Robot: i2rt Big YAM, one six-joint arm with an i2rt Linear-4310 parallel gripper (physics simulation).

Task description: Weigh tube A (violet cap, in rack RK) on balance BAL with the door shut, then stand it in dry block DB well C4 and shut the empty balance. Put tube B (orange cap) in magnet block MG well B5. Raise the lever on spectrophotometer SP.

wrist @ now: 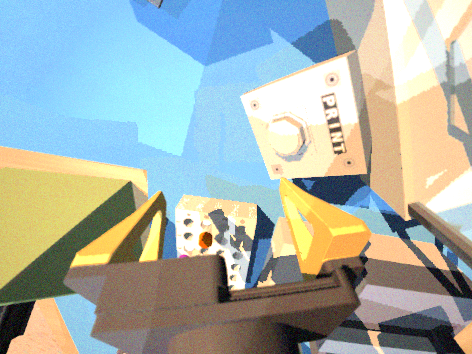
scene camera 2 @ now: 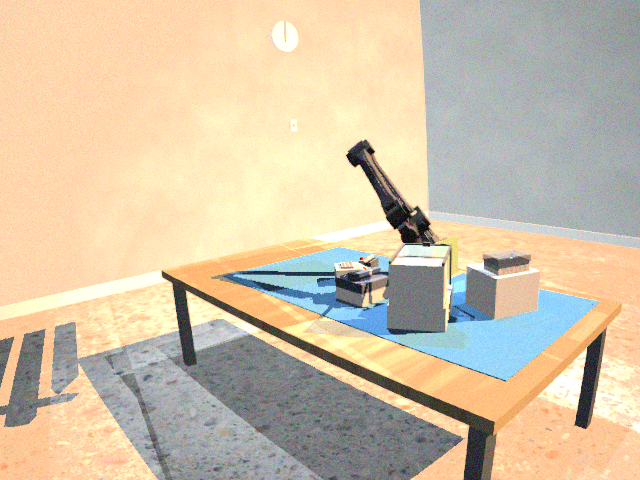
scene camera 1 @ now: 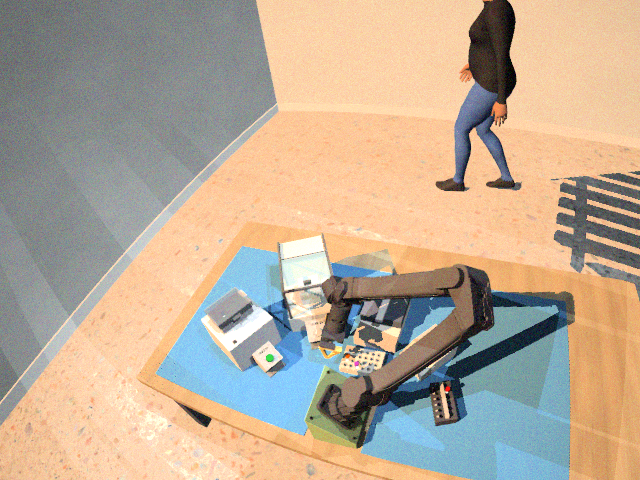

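My gripper (scene camera 1: pixel 330 355) (wrist: pixel 222 190) is open and empty, above and beside the white rack (scene camera 1: pixel 370 361) (wrist: pixel 248 212). In the rack stand tube A, whose violet cap (scene camera 1: pixel 356 363) (wrist: pixel 184 257) is partly hidden by my gripper body in the wrist view, and tube B with an orange cap (scene camera 1: pixel 347 355) (wrist: pixel 205 239). The glass-topped balance (scene camera 1: pixel 305 271) (scene camera 2: pixel 417 294) stands behind; its door state is unclear. A dark block (scene camera 1: pixel 444 405) holds a red-capped tube (scene camera 1: pixel 447 389). A dark-topped instrument (scene camera 1: pixel 390 310) (scene camera 2: pixel 361 293) stands beyond the rack. Block labels and the spectrophotometer's lever are not readable.
A PRINT button box (scene camera 1: pixel 316 329) (wrist: pixel 345 120) stands before the balance. A grey-white instrument (scene camera 1: pixel 253 330) (scene camera 2: pixel 501 291) with a lidded top stands left, beside a green button (scene camera 1: pixel 269 358). The olive arm base (scene camera 1: pixel 330 431) (wrist: pixel 55 215) is near the rack. A person (scene camera 1: pixel 491 56) stands beyond the table.
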